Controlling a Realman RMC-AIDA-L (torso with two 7-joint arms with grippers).
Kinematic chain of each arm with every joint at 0, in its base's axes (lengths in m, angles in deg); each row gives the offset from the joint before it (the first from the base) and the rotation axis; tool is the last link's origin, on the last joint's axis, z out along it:
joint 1: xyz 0 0 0.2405 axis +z
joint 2: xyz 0 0 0 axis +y
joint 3: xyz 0 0 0.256 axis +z
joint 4: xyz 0 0 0 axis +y
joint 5: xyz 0 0 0.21 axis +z
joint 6: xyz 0 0 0 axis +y
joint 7: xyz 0 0 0.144 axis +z
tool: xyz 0 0 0
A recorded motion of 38 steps. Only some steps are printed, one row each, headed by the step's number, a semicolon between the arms.
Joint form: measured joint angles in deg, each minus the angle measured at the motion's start. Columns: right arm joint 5, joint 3, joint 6, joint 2, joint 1, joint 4, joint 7; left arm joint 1, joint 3, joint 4, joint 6, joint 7, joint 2, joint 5.
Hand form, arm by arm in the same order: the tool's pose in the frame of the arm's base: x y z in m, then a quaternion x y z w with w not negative. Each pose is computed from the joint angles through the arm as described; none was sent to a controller.
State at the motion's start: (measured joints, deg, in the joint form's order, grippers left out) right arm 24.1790 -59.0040 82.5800 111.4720 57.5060 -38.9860 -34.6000; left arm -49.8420 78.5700 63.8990 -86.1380 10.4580 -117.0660 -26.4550
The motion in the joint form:
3: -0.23 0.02 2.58 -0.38 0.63 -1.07 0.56; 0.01 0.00 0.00 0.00 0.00 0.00 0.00
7: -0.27 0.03 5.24 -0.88 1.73 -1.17 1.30; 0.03 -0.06 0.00 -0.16 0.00 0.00 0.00
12: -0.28 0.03 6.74 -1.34 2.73 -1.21 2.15; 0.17 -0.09 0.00 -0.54 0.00 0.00 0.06
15: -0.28 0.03 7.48 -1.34 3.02 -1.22 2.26; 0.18 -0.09 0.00 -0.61 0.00 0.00 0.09
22: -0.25 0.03 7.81 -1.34 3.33 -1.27 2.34; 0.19 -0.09 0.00 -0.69 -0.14 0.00 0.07
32: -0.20 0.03 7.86 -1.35 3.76 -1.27 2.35; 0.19 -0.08 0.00 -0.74 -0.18 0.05 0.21
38: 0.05 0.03 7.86 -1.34 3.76 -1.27 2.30; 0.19 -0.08 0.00 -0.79 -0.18 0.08 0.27
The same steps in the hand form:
3: 0.1896 0.4310 0.0307 -0.86239 0.43539 -0.19316 0.17151; -0.1436 0.4036 -0.0036 -0.84341 -0.44858 0.17819 0.23599
7: 0.1825 0.4297 0.0345 -0.86115 0.43829 -0.20173 0.16010; -0.1439 0.4033 -0.0034 -0.84303 -0.44943 0.17890 0.23518
12: 0.1760 0.4306 0.0380 -0.85972 0.44053 -0.20567 0.15660; -0.1454 0.4021 -0.0033 -0.84185 -0.45140 0.18179 0.23339
15: 0.1739 0.4297 0.0379 -0.85984 0.44069 -0.20826 0.15200; -0.1456 0.4020 -0.0032 -0.84167 -0.45159 0.18243 0.23321
22: 0.1714 0.4299 0.0380 -0.86062 0.43942 -0.20877 0.15048; -0.1457 0.4017 -0.0033 -0.84102 -0.45291 0.18258 0.23287
32: 0.1681 0.4310 0.0380 -0.86227 0.43642 -0.20805 0.15079; -0.1462 0.4019 -0.0027 -0.84040 -0.45303 0.18371 0.23397
38: 0.1676 0.4310 0.0376 -0.86301 0.43623 -0.20631 0.14953; -0.1464 0.4019 -0.0024 -0.84014 -0.45304 0.18441 0.23434

